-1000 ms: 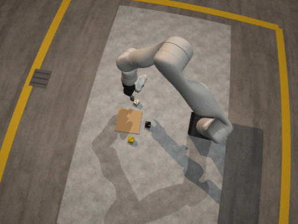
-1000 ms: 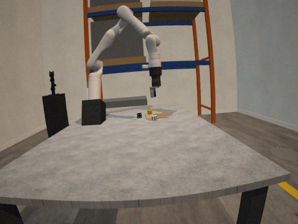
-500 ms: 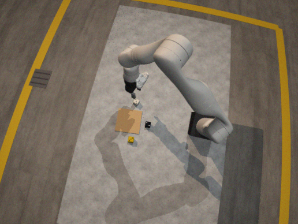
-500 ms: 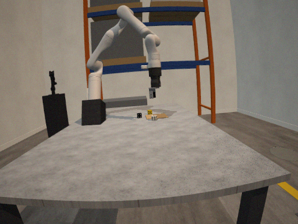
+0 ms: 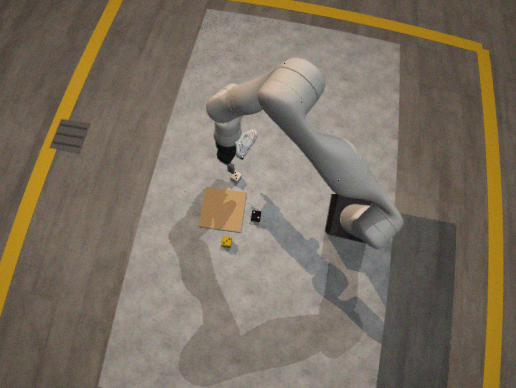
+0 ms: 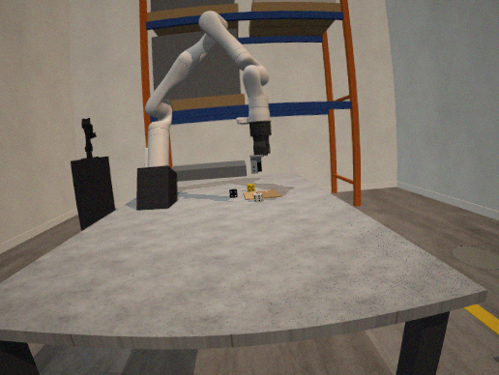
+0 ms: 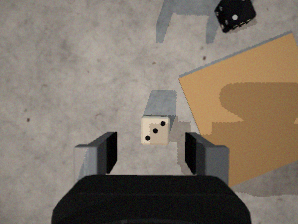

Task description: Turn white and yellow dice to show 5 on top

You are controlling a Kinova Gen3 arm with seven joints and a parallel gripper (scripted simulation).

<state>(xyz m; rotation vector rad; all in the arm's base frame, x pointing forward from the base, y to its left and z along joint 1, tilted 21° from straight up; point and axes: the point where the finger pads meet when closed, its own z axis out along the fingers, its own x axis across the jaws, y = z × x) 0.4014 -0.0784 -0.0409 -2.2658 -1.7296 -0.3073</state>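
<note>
Right now the white die is 11 cm below my hand. The rest, counted from my hand: tan mat: 12 cm to the left, 12 cm below, 1 cm ahead; then black die: 12 cm to the left, 11 cm below, 10 cm behind; then yellow die: 23 cm to the left, 11 cm below, 3 cm behind.
</note>
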